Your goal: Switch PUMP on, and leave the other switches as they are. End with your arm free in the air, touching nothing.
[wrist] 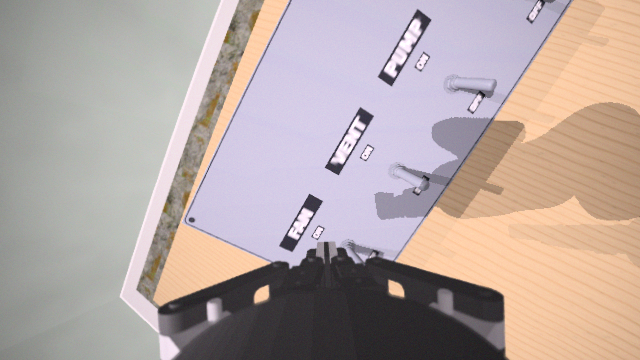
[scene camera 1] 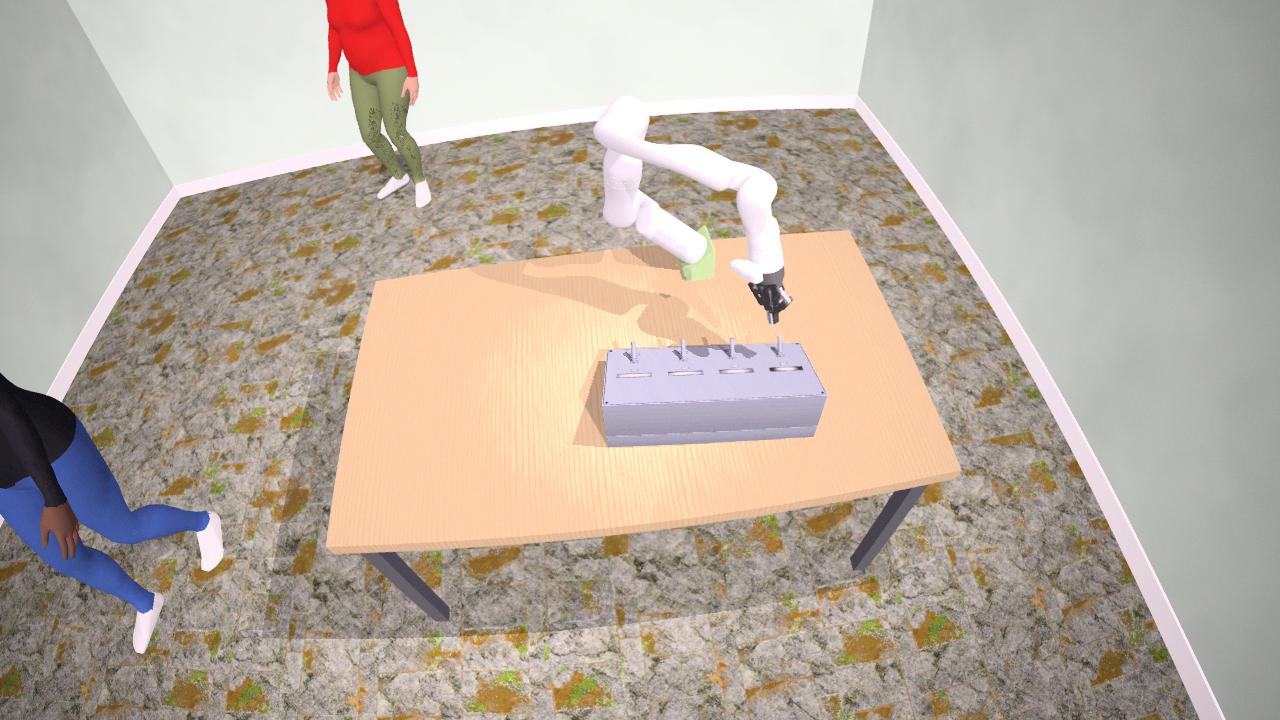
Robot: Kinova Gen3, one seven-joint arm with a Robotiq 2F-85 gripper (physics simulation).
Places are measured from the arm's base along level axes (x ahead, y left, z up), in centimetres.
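Pixels of known places: gripper, fingertip midpoint: [wrist: 326,254] [scene camera 1: 773,323]; arm's base, origin of the base link: [scene camera 1: 695,249].
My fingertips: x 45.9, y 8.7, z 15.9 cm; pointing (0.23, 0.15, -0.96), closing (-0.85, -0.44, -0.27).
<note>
Ahead of a thing's pixels: the offset from my fingertips to its top centre. "pt": to the spot under its first point. Level surfaces: height alone.
A grey switch box [scene camera 1: 714,420] [wrist: 270,120] has a row of levers. The PUMP lever @(dx -5.5, dy -20.0, dz -9.6 cm) [scene camera 1: 683,350] [wrist: 472,84] leans toward its OFF label @(pt dx -7.4, dy -19.7, dz -15.1 cm) [wrist: 476,102], away from its ON label @(pt dx +0.4, dy -20.7, dz -11.5 cm) [wrist: 422,61]. The VENT lever @(dx -4.1, dy -8.0, dz -9.6 cm) [scene camera 1: 732,348] [wrist: 410,177] also leans to its OFF side. The FAN lever @(dx -2.7, dy +3.9, dz -9.6 cm) [scene camera 1: 779,346] [wrist: 355,252] leans the same way, partly hidden by the gripper in the wrist view. A fourth lever @(dx -6.9, dy -31.9, dz -9.6 cm) [scene camera 1: 633,351] stands at the far left. My gripper [scene camera 1: 773,320] [wrist: 326,254] is shut and empty, above and behind the box's FAN end, apart from the levers.
The box stands on a wooden table @(dz -22.6 cm) [scene camera 1: 465,402] [wrist: 575,180]. My arm's green base mount [scene camera 1: 699,261] is at the table's back edge. One person [scene camera 1: 380,98] stands behind the table, another [scene camera 1: 71,483] to its left. The arm's shadow falls across the box and table.
</note>
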